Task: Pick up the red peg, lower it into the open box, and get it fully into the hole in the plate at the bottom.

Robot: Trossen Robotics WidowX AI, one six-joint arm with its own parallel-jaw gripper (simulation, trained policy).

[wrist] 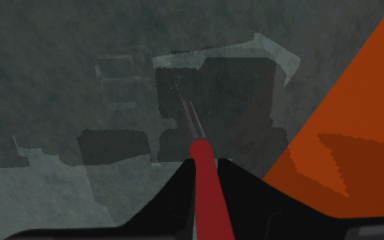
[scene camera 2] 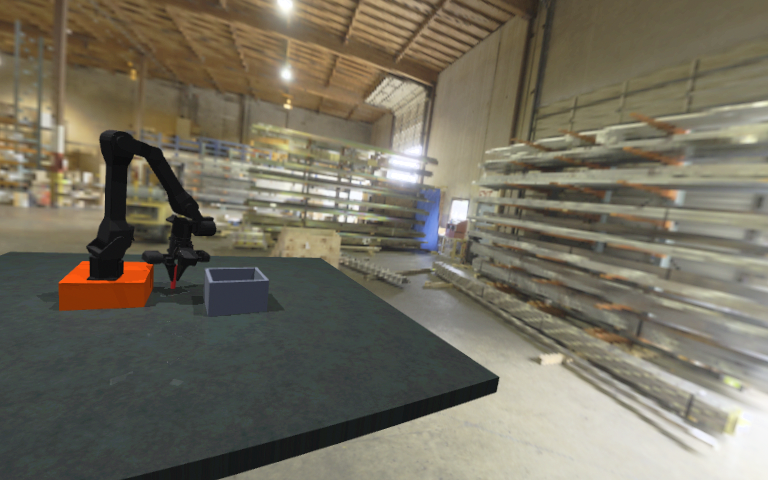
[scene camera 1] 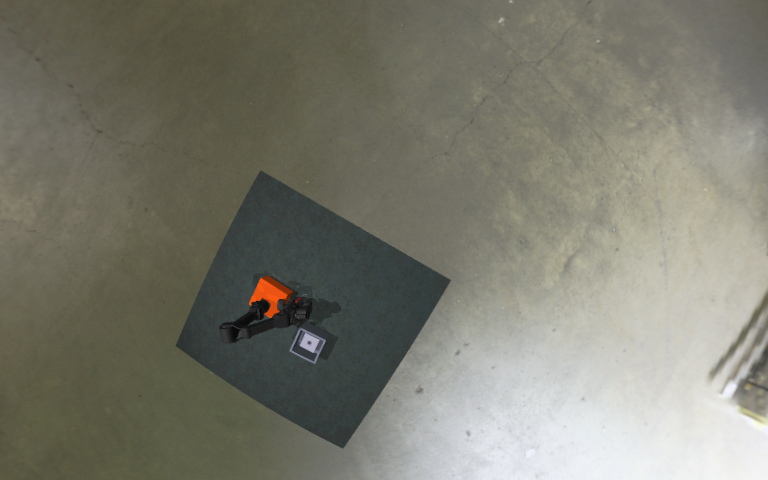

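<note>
My gripper (scene camera 2: 174, 280), (wrist: 205, 166).
</note>
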